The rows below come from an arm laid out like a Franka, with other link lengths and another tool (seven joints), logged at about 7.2 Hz.
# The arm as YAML. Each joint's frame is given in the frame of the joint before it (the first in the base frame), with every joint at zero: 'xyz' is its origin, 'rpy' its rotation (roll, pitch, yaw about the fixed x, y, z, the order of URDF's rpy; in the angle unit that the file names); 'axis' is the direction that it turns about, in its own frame. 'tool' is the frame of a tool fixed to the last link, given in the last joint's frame.
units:
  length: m
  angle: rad
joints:
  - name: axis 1
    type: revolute
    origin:
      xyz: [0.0, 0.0, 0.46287]
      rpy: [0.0, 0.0, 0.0]
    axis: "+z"
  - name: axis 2
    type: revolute
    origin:
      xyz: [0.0, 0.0, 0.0]
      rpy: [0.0, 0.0, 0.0]
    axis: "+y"
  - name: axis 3
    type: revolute
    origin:
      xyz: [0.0, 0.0, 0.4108]
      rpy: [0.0, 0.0, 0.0]
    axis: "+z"
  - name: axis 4
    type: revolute
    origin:
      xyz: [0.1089, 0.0, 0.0]
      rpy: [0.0, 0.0, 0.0]
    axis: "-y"
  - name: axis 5
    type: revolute
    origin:
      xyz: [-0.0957, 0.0, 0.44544]
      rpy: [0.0, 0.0, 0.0]
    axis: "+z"
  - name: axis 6
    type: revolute
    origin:
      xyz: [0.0, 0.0, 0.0]
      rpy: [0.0, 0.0, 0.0]
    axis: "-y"
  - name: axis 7
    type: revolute
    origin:
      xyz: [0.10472, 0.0, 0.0]
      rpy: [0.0, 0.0, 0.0]
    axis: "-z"
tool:
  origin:
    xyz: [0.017, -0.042, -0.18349]
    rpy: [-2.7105, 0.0, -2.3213]
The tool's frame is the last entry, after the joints.
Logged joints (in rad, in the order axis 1, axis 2, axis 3, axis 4, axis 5, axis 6, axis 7), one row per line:
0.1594, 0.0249, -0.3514, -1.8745, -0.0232, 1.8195, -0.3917
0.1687, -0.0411, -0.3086, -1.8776, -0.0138, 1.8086, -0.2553
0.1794, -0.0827, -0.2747, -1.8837, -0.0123, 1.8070, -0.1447
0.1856, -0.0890, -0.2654, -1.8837, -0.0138, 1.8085, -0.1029
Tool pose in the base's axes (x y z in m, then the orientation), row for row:
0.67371, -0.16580, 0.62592, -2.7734, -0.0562, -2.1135
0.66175, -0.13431, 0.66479, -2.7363, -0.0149, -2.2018
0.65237, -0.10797, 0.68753, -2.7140, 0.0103, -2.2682
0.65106, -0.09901, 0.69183, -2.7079, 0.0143, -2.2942
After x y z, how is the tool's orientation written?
As angles about the fixed x, y, z axes (roll, pitch, yaw), in radians.
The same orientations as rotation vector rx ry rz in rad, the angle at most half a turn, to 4 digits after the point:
-1.4710, 2.5734, -0.5216
-1.3269, 2.6030, -0.5451
-1.2229, 2.6277, -0.5639
-1.1863, 2.6414, -0.5730

